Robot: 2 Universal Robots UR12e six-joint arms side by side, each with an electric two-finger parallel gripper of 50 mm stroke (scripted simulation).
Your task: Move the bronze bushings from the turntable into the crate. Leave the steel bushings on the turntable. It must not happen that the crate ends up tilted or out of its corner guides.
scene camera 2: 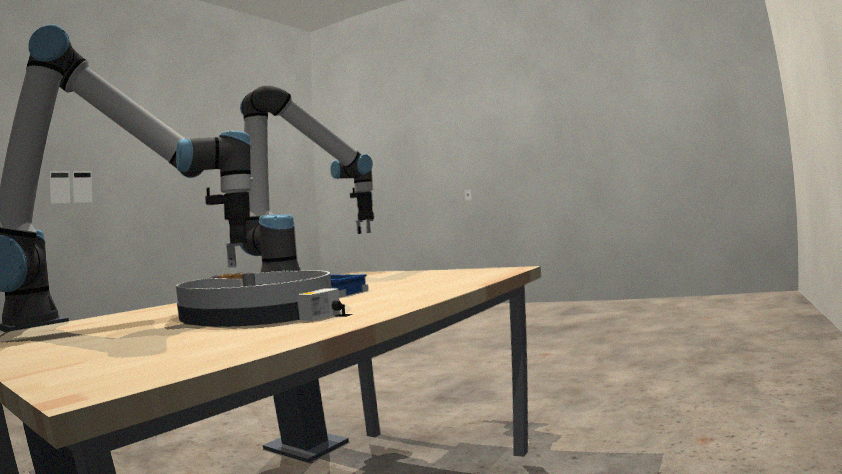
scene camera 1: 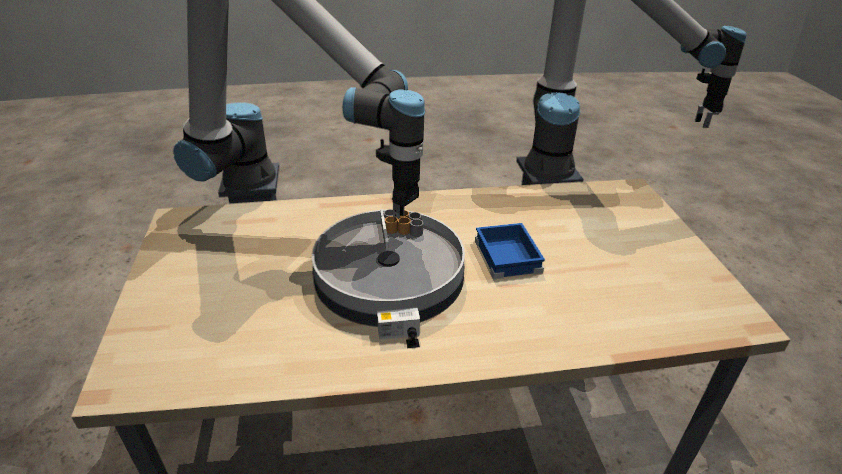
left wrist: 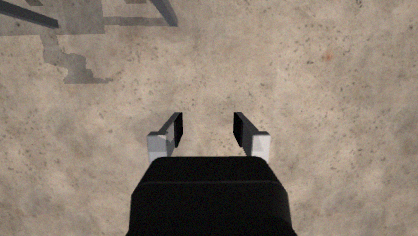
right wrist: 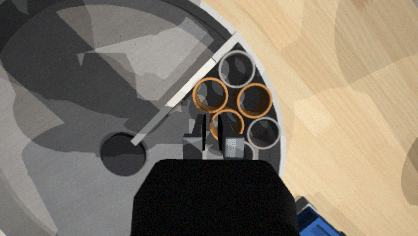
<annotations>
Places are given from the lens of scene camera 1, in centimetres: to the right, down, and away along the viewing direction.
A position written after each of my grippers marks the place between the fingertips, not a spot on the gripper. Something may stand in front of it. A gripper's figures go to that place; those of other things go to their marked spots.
my left gripper (scene camera 1: 701, 124): 109, -44, 212
my right gripper (scene camera 1: 398, 215): -6, -6, 164
blue crate (scene camera 1: 515, 252): 28, 5, 168
</annotations>
